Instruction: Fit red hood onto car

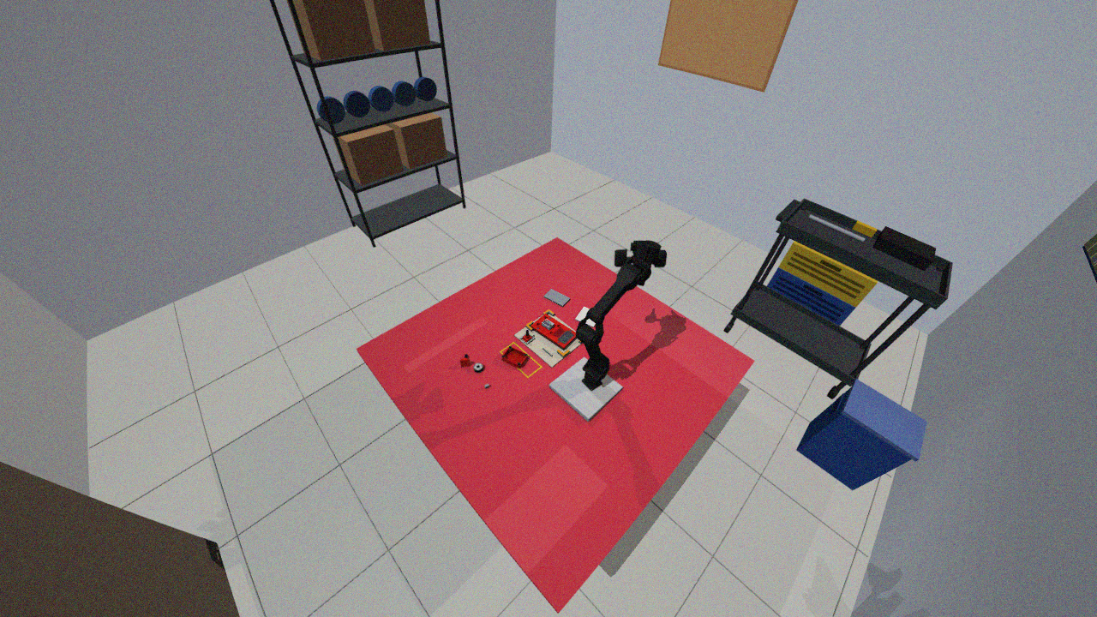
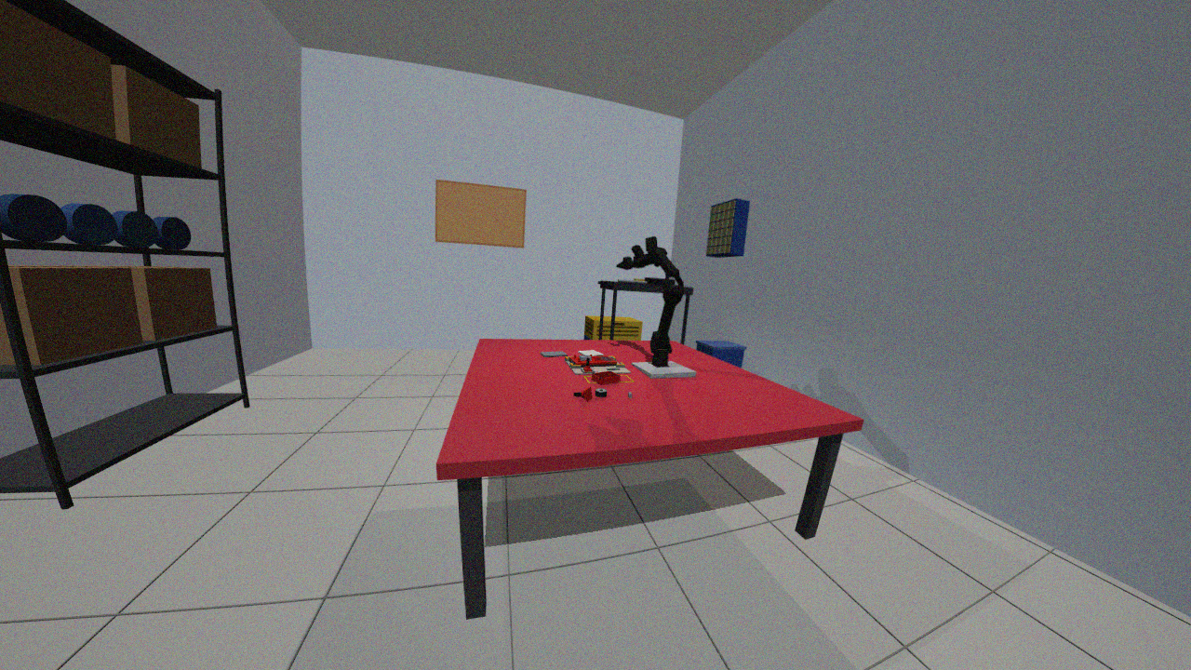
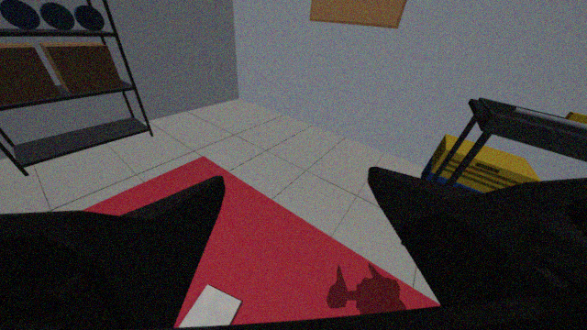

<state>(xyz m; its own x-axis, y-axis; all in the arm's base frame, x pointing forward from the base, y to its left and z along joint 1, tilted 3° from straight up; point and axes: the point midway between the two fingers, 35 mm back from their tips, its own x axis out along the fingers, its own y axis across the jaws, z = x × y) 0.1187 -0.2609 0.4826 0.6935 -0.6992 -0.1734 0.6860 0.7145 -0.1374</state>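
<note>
Now: the red hood 14 cm ahead of my gripper tip, 50 cm to the left of it and 46 cm below it. From my gripper tip the other things lie so: pale jig (15 cm ahead, 29 cm to the left, 46 cm below); grey plate (34 cm ahead, 11 cm to the left, 47 cm below); white plate (14 cm ahead, 7 cm to the left, 47 cm below).
</note>
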